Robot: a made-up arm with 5 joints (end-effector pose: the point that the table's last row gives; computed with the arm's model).
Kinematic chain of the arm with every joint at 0, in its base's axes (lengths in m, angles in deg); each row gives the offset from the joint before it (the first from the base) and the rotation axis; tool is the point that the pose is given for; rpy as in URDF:
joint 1: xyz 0 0 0.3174 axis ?
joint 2: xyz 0 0 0 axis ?
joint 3: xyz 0.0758 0 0.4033 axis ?
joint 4: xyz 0.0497 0 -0.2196 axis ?
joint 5: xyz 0.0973 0 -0.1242 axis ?
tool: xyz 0 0 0 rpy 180 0 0
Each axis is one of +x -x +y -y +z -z.
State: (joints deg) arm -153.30 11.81 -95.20 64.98 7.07
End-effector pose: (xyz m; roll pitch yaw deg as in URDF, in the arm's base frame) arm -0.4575 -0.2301 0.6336 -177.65 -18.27 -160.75
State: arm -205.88 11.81 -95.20 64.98 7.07
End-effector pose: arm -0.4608 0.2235 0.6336 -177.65 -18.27 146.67
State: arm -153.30 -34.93 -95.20 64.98 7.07
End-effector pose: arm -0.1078 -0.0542 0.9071 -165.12 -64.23 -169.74
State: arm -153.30 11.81 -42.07 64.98 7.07
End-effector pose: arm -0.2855 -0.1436 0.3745 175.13 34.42 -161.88
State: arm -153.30 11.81 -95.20 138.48 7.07
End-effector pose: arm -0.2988 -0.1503 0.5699 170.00 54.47 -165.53
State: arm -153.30 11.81 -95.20 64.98 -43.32
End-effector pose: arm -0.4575 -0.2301 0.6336 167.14 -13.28 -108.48
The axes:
joint 1: +z
joint 2: +y
joint 3: +y
joint 4: +y
joint 5: -z

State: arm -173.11 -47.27 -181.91 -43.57 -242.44
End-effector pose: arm 0.5588 0.0675 0.6495 93.10 -27.53 95.46
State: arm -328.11 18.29 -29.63 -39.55 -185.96
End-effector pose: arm 0.3805 0.2368 0.4681 -172.72 50.51 -138.71
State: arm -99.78 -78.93 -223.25 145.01 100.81
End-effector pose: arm 0.0989 0.5737 0.4624 -22.47 4.17 -179.80
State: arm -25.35 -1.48 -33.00 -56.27 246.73
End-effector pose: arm 0.3195 -0.1514 0.6686 89.18 23.27 64.33
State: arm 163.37 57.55 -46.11 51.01 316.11
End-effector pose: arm -0.3076 0.0919 0.1010 -126.96 39.71 -132.31
